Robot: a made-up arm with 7 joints.
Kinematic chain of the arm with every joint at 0, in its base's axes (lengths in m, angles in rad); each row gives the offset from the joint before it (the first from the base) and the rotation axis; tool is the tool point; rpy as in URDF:
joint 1: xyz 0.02 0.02 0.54 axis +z
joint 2: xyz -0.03 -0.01 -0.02 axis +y
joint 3: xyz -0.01 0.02 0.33 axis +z
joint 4: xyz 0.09 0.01 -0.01 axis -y
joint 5: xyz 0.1 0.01 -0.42 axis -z
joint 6: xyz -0.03 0.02 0 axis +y
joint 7: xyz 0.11 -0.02 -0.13 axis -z
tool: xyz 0.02 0.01 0 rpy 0.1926 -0.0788 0.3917
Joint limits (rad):
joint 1: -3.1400..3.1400
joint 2: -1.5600..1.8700
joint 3: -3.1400..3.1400
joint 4: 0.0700..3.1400
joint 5: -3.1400..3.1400
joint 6: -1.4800..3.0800
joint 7: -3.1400..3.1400
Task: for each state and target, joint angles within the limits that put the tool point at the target. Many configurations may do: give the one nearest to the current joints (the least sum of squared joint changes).
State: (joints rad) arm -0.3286 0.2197 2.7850 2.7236 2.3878 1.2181 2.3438
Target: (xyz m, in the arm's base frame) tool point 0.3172 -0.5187 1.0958
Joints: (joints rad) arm -0.8110 0.7612 2.8330 3.1400 2.4256 1.5278 2.3835
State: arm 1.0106 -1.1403 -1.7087 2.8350 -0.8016 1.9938 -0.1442
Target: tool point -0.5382 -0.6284 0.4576
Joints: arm 0.6769 -1.4120 -1.8360 2.9686 -0.9035 1.9908 -0.1330
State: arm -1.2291 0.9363 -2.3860 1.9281 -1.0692 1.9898 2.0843
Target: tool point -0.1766 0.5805 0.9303
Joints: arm -1.4692 0.0996 -2.6323 1.5969 -1.0190 1.8736 2.0536
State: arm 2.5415 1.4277 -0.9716 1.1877 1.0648 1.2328 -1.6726
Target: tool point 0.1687 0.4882 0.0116
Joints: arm 2.3828 1.6609 -0.9268 1.3885 1.1322 1.1319 -1.6394
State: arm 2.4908 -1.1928 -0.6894 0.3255 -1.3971 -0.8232 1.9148
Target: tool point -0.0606 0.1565 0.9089
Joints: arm 2.5484 -1.1589 -0.5337 0.4551 -1.3711 -0.7815 1.9103
